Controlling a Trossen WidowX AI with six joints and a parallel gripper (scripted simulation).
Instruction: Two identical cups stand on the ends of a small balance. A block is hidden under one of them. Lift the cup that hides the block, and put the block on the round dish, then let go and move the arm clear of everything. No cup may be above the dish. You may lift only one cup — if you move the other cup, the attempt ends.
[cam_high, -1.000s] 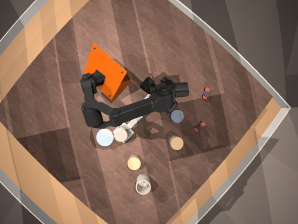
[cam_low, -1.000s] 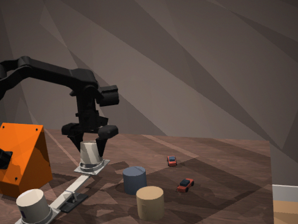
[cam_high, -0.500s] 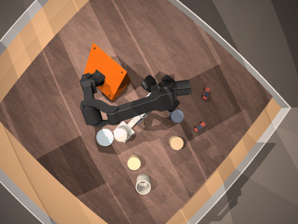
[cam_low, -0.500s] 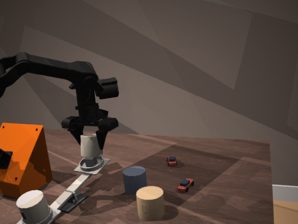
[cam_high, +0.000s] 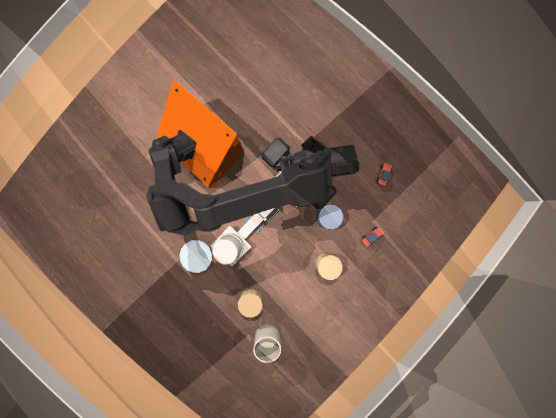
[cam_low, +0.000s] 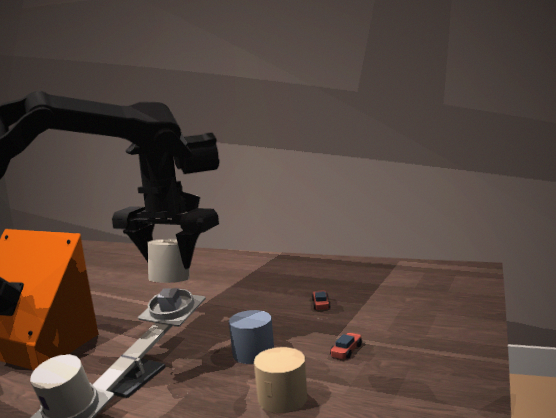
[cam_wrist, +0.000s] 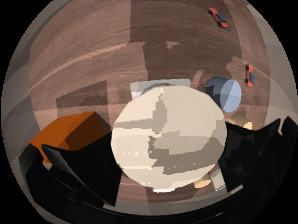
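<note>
The grey block is 6 cm below my gripper tip and 1 cm to the right of it. From my gripper tip the other things lie so: blue cylinder 15 cm ahead, 11 cm below; round dish 36 cm to the right, 14 cm below, 10 cm behind.
</note>
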